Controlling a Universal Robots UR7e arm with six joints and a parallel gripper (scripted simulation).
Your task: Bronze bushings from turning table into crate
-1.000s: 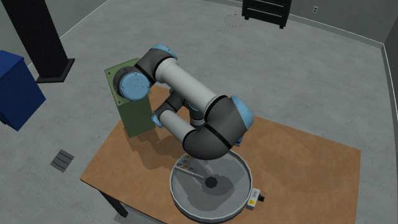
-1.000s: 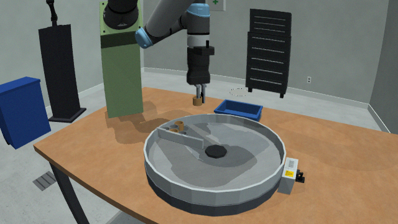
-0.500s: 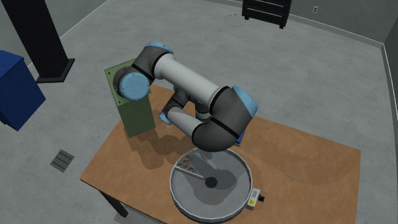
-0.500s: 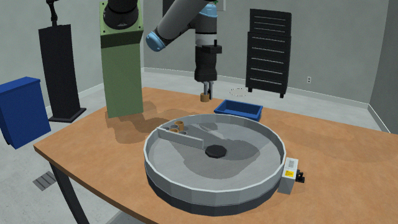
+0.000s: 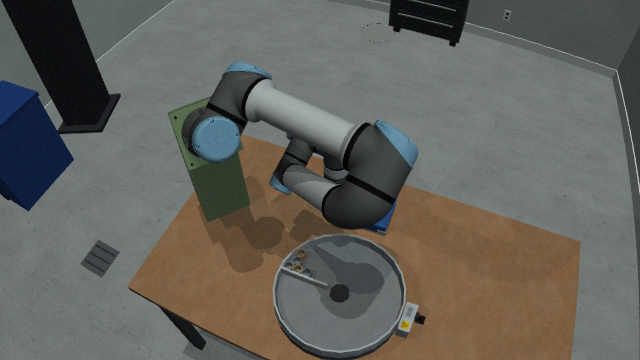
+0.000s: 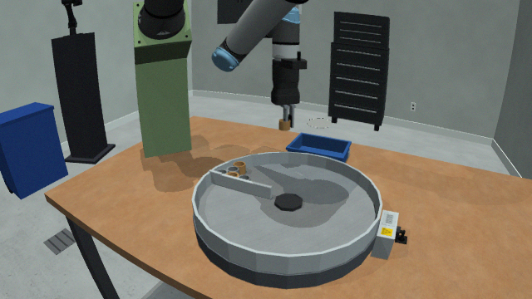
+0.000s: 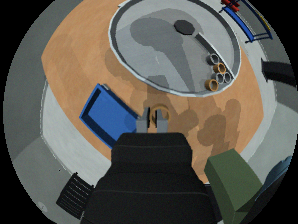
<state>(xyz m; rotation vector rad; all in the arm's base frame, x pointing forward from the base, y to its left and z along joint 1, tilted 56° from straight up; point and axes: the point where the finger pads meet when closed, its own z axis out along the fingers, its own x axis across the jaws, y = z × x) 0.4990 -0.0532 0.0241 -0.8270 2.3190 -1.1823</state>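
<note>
Now: hand 11 cm short of the blue crate, 11 cm to the right of it and 14 cm above it. The rest, counted from my hand: grey turning table 1 cm ahead, 25 cm to the right, 11 cm below.
</note>
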